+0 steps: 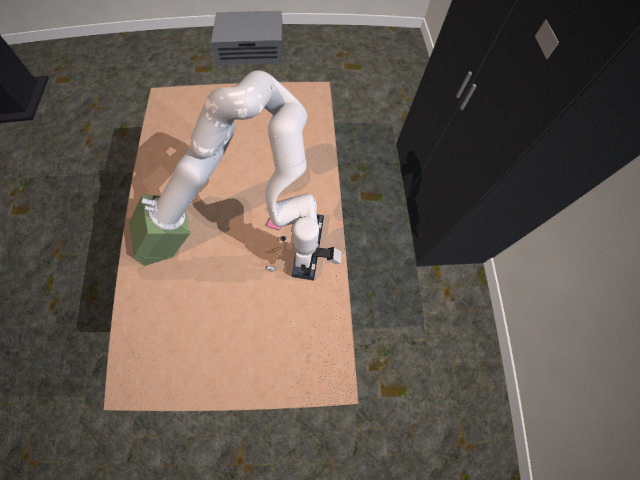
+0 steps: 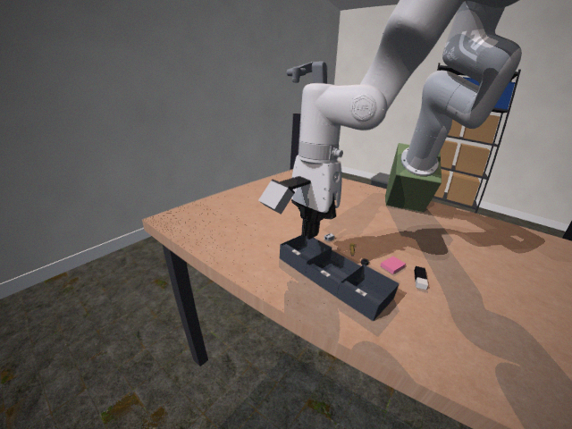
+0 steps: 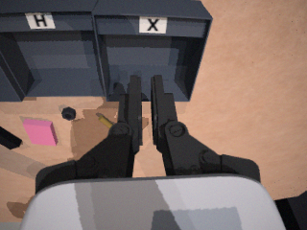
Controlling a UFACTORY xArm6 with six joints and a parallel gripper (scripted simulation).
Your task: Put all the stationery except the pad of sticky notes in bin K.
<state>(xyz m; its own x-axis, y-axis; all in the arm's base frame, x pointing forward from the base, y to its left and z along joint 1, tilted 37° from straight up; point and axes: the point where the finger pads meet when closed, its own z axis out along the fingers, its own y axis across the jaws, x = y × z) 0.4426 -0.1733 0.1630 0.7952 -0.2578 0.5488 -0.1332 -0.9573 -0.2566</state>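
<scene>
My gripper is now 80 mm to the right of the dark bin tray, 70 mm above it and 20 mm short of it. Round my hand: yellow bolt 110 mm behind, 80 mm below, 70 mm to the left; then white sharpener 120 mm behind, 80 mm below, 10 mm to the right; then black nut 120 mm to the left, 80 mm below, 70 mm behind.
</scene>
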